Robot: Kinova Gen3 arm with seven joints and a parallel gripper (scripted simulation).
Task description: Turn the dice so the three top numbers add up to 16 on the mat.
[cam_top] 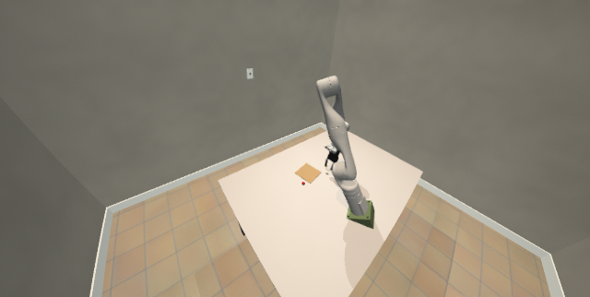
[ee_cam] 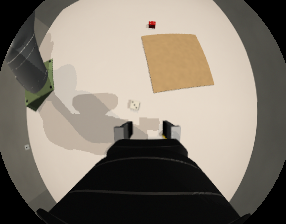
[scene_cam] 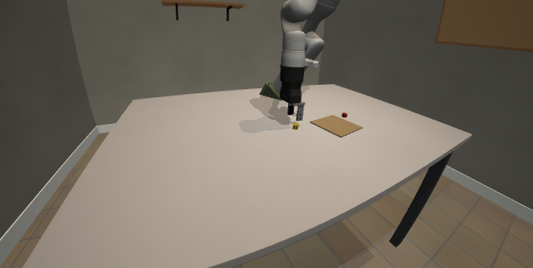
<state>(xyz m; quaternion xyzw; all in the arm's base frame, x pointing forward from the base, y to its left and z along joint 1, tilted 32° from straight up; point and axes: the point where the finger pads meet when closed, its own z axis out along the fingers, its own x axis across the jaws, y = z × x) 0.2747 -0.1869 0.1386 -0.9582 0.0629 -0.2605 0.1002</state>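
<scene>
The white die is 20 mm behind my hand, 40 mm to the left of it and 30 mm below it. The rest, counted from my hand: tan mat 80 mm ahead, 140 mm to the left, 40 mm below; then red die 40 mm ahead, 240 mm to the left, 30 mm below; then yellow die 40 mm ahead, 20 mm to the right, 30 mm below.
</scene>
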